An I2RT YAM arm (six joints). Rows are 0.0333 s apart.
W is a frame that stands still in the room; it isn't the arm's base.
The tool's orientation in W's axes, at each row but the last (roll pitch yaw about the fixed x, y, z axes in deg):
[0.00, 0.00, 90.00]
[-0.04, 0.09, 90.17]
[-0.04, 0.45, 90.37]
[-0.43, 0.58, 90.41]
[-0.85, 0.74, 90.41]
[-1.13, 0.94, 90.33]
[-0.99, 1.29, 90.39]
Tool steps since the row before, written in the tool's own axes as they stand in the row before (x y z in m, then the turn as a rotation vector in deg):
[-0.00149, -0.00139, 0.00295, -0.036, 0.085, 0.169]
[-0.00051, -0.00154, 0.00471, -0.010, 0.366, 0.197]
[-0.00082, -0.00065, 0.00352, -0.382, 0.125, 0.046]
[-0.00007, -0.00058, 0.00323, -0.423, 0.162, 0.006]
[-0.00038, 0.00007, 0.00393, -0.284, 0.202, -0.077]
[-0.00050, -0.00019, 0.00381, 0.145, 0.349, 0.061]
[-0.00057, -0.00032, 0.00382, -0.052, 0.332, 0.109]
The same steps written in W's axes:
[0.00139, -0.00149, 0.00295, -0.085, -0.036, 0.169]
[0.00154, -0.00050, 0.00471, -0.366, -0.011, 0.197]
[0.00065, -0.00079, 0.00353, -0.123, -0.382, 0.049]
[0.00056, -0.00003, 0.00323, -0.159, -0.424, 0.009]
[-0.00013, -0.00033, 0.00393, -0.199, -0.286, -0.076]
[0.00012, -0.00044, 0.00382, -0.351, 0.144, 0.052]
[0.00026, -0.00048, 0.00384, -0.333, -0.052, 0.104]

